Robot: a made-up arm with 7 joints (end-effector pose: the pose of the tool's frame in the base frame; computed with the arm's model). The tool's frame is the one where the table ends. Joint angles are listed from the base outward.
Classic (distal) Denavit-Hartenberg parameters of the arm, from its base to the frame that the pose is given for. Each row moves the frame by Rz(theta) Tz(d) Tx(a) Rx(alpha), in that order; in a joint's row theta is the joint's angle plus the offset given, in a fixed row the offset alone. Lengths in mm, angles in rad.
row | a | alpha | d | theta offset
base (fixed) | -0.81 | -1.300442 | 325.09 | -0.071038
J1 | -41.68 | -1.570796 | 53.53 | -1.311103
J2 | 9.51 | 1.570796 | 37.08 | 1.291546
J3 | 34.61 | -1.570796 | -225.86 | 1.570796
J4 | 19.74 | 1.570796 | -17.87 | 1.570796
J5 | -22.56 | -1.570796 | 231.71 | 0
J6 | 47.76 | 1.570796 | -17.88 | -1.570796
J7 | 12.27 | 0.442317 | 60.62 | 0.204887
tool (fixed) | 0 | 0 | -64.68 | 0.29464
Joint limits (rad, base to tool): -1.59..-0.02 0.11..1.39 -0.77..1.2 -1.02..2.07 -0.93..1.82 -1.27..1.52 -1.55..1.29
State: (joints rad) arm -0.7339 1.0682 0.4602 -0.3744 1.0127 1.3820 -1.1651
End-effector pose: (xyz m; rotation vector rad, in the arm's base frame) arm 0.3059 0.2363 0.4595 1.1569 0.3643 1.0633
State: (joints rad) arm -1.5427 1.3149 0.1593 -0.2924 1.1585 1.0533 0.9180
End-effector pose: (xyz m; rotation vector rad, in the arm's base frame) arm 0.2032 0.1158 0.6388 -0.1140 0.6336 -2.5808
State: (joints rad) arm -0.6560 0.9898 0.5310 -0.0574 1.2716 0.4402 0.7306
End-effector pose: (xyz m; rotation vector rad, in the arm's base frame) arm 0.3507 0.2527 0.3996 -1.7418 0.8371 -2.2301
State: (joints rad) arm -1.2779 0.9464 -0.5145 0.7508 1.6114 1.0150 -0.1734
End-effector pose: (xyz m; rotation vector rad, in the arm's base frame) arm 0.5071 0.1851 0.3566 -2.5743 -0.2654 -1.5567
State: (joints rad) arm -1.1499 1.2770 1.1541 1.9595 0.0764 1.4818 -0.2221
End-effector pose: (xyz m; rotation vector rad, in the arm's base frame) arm 0.3099 0.3794 0.1959 -0.6313 1.6265 0.2078
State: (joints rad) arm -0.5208 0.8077 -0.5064 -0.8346 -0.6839 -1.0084 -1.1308
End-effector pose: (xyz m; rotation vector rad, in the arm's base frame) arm 0.2124 -0.0239 0.3123 0.0302 -2.0206 -1.1192
